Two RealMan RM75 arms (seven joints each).
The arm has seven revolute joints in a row. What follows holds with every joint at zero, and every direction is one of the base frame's.
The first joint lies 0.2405 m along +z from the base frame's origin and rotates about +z.
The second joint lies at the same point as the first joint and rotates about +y.
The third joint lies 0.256 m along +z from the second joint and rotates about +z.
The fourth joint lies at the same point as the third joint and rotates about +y.
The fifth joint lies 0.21 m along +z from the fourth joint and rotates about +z.
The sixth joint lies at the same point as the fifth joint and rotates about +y.
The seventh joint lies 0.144 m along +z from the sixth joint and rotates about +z.
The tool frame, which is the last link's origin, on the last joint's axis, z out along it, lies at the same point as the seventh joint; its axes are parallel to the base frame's.
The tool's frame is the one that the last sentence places.
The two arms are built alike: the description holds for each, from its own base.
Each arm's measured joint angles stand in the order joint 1, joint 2, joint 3, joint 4, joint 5, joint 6, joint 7.
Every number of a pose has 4 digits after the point. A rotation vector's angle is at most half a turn.
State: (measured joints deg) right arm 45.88 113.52 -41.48 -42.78 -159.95 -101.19 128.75; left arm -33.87 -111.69 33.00 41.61 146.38 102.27 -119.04
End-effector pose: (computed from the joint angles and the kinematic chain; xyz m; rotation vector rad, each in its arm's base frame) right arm 0.2643 0.3496 0.0377 -2.6688 1.5109 -0.4754; left arm -0.3101 0.3075 0.0527 -2.6547 -1.6202 -0.0557
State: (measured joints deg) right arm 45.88 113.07 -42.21 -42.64 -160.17 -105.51 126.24; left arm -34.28 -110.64 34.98 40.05 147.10 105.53 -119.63
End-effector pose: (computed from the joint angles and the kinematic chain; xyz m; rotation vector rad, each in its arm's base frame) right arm 0.2621 0.3398 0.0407 2.6875 -1.4617 0.5186; left arm -0.3083 0.2995 0.0534 2.6362 1.6229 -0.0106
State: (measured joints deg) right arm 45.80 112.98 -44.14 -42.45 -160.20 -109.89 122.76; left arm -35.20 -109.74 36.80 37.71 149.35 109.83 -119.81
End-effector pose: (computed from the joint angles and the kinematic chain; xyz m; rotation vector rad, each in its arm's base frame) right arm 0.2590 0.3282 0.0409 2.6373 -1.3376 0.5599; left arm -0.3057 0.2880 0.0528 2.5348 1.5798 -0.1056
